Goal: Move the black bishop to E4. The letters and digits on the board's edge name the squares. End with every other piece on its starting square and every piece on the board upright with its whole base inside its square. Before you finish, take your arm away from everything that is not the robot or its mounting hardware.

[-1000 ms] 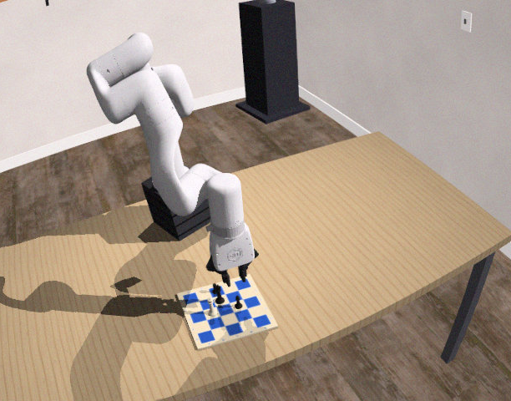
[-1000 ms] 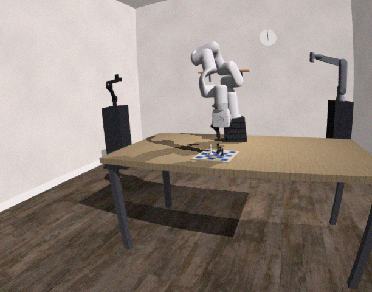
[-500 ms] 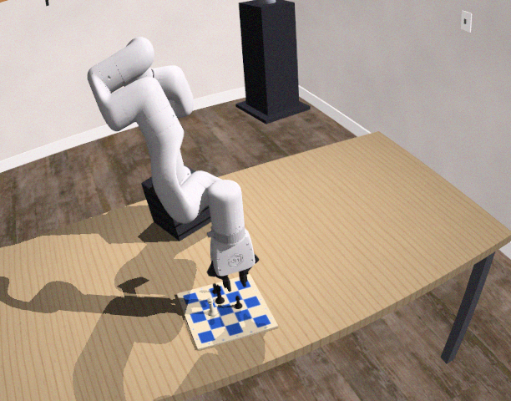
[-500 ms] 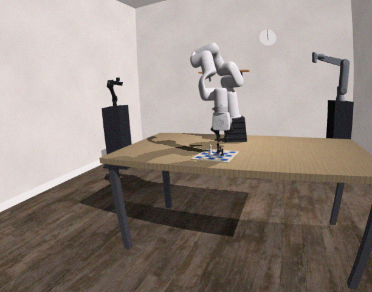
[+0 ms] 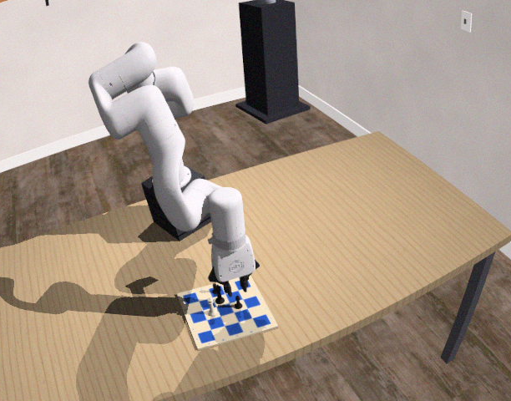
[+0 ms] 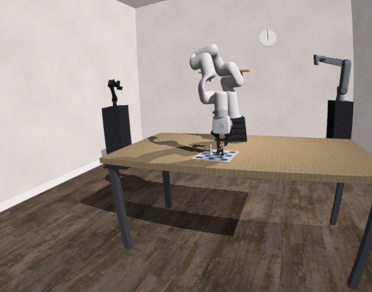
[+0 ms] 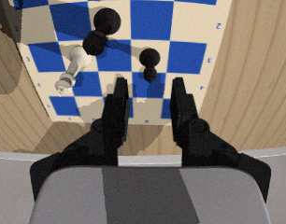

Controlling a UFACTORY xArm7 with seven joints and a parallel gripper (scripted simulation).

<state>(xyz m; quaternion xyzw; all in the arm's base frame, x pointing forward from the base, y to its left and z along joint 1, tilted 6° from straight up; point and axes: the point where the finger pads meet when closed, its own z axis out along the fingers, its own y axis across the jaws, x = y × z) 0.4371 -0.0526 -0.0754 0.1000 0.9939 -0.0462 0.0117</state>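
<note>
Now: the tall black piece 50 mm below my hand, 50 mm behind it and 30 mm to the right of it. Round my hand: white piece: 70 mm to the right, 50 mm below, 20 mm behind; then blue-and-cream chessboard: 80 mm below, 40 mm to the right, 10 mm behind.
</note>
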